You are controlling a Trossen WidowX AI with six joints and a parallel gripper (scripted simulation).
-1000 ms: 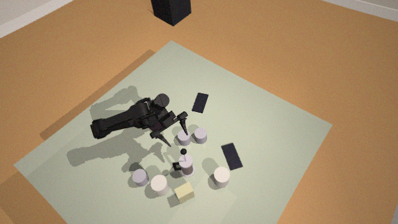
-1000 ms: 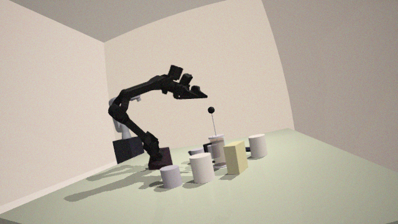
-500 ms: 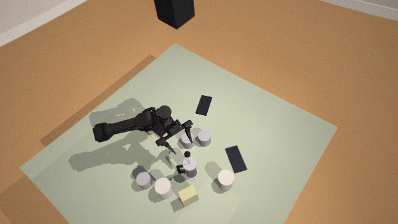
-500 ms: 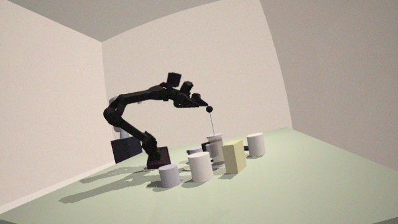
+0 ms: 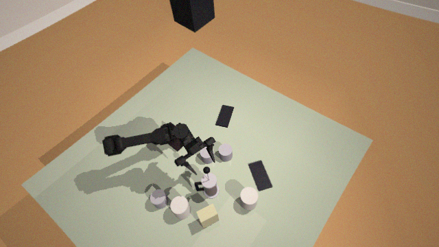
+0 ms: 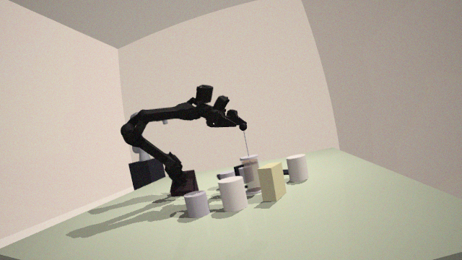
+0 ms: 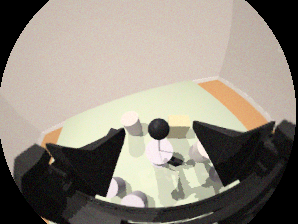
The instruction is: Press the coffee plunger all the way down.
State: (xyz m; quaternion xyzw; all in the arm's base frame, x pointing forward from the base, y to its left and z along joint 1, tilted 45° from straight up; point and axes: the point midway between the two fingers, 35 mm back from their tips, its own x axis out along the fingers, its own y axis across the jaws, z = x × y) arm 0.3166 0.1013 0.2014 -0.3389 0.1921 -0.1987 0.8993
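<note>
My gripper tip is 10 mm past the coffee press, 10 mm to the left of it and 140 mm above it. Also, from my gripper tip: yellow block (90 mm ahead, 110 mm to the right, 210 mm below).
</note>
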